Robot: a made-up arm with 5 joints. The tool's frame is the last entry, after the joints. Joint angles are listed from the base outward. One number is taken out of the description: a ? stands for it. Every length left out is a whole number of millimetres.
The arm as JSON. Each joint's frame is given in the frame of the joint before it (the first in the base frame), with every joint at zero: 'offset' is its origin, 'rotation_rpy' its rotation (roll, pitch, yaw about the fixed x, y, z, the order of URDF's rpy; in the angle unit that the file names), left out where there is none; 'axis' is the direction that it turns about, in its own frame. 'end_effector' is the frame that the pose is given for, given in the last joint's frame.
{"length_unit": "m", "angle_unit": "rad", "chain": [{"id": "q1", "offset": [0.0, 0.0, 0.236], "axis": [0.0, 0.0, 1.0]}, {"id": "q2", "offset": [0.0, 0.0, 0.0], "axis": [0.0, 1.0, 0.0]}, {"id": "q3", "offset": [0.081, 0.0, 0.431], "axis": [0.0, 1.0, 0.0]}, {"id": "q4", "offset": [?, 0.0, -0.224], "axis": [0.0, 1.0, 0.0]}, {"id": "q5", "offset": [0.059, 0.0, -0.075], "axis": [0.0, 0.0, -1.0]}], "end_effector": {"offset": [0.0, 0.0, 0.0], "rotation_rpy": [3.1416, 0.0, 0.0]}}
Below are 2 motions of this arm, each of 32 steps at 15 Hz.
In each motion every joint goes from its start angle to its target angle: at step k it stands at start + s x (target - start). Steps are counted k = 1, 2, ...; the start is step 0. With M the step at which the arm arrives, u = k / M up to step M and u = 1 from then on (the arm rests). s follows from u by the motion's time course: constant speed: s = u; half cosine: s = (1 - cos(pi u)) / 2; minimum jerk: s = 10 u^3 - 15 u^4 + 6 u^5.
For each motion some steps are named. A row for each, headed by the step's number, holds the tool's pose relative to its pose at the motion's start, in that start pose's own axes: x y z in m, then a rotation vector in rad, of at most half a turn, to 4 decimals.
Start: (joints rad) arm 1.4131 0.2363 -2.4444 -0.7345 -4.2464
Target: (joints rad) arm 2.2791 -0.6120 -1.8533 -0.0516 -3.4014
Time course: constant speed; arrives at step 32
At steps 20, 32:
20: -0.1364 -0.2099 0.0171 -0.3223 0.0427 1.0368
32: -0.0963 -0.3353 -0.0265 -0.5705 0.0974 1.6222

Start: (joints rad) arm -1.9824 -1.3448 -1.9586 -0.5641 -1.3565
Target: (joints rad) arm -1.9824 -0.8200 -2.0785 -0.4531 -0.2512
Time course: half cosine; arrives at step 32
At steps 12, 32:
12: -0.0225 -0.1032 0.0216 0.1483 -0.0601 0.3404
32: -0.0740 -0.3400 0.0103 0.3907 -0.3765 1.0796

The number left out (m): 0.051
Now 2 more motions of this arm.
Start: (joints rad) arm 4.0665 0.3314 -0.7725 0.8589 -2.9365
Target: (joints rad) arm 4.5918 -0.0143 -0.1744 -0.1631 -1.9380
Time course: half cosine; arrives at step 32
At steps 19, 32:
19: 0.1231 0.0771 0.0025 -0.1972 -0.4535 0.2936
32: 0.2004 0.0854 0.0097 -0.4706 -0.5811 0.4139

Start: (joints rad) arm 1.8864 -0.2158 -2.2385 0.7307 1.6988
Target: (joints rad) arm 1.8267 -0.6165 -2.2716 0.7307 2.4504
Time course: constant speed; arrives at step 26
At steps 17, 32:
17: -0.0077 -0.0468 -0.1918 0.2804 -0.0693 0.4767
32: -0.0152 -0.0494 -0.2966 0.4159 -0.1638 0.7176

